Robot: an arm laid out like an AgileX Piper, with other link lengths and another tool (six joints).
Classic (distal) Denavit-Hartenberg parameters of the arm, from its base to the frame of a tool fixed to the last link. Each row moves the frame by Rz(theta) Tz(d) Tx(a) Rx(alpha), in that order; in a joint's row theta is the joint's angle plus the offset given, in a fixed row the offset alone. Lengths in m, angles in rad.
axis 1: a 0  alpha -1.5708  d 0.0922  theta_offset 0
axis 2: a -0.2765  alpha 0  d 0  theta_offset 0.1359
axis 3: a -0.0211  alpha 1.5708  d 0  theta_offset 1.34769
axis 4: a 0  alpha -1.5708  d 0.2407  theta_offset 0
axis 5: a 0  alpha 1.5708  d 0  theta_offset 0
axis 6: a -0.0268  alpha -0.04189  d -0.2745  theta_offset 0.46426
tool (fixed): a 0  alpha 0  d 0.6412  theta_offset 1.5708
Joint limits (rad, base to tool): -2.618..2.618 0..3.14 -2.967..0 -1.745..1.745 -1.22..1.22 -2.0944..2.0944
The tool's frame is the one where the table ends.
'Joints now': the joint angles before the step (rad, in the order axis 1, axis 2, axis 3, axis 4, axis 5, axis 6). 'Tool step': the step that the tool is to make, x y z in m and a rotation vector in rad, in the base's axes. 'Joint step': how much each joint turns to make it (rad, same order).
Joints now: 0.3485 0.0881 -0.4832 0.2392 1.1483 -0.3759
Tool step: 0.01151 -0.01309 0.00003 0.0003 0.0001 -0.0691
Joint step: -0.0694 0.0000 0.0000 0.0004 0.0000 -0.0001
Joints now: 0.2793 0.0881 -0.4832 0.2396 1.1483 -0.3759
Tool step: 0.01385 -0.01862 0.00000 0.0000 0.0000 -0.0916
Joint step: -0.0915 0.0000 0.0000 -0.0001 0.0000 0.0001
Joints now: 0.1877 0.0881 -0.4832 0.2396 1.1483 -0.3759
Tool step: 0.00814 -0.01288 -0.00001 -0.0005 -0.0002 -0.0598
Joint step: -0.0601 0.0001 0.0000 -0.0001 0.0000 -0.0006
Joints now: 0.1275 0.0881 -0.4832 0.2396 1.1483 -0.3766
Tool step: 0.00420 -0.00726 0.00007 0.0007 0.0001 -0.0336
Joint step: -0.0337 0.0001 0.0000 0.0006 -0.0001 0.0003
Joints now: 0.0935 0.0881 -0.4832 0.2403 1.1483 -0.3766
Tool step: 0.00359 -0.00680 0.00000 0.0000 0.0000 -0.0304
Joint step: -0.0306 0.0000 0.0000 0.0002 0.0001 -0.0002
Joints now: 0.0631 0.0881 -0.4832 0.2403 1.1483 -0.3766
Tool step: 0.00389 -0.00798 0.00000 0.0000 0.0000 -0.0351
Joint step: -0.0354 0.0000 0.0000 0.0002 0.0001 -0.0003
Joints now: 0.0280 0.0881 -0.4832 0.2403 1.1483 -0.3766
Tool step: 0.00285 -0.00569 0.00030 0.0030 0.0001 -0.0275
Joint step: -0.0290 0.0001 0.0000 0.0033 0.0000 0.0001
